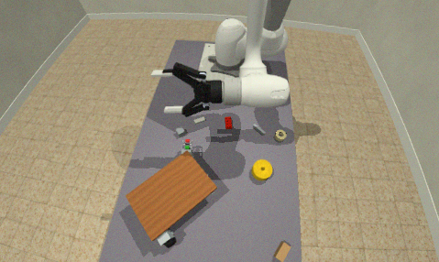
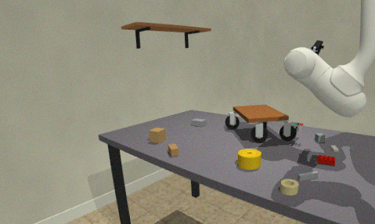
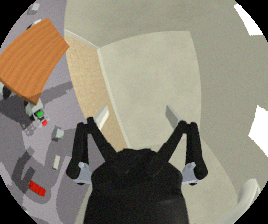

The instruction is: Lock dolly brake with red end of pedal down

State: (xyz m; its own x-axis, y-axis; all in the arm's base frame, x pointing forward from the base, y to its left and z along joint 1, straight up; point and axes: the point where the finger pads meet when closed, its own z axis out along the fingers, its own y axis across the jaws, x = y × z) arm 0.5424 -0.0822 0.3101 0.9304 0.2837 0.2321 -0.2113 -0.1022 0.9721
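The brake pedal is 40 mm ahead of my hand, 60 mm to the left of it and 280 mm below it. Round my hand: grey bar: 170 mm behind, 360 mm to the left, 360 mm below; yellow cylinder: 40 mm ahead, 420 mm to the left, 340 mm below; red brick: 160 mm behind, 200 mm to the left, 350 mm below.
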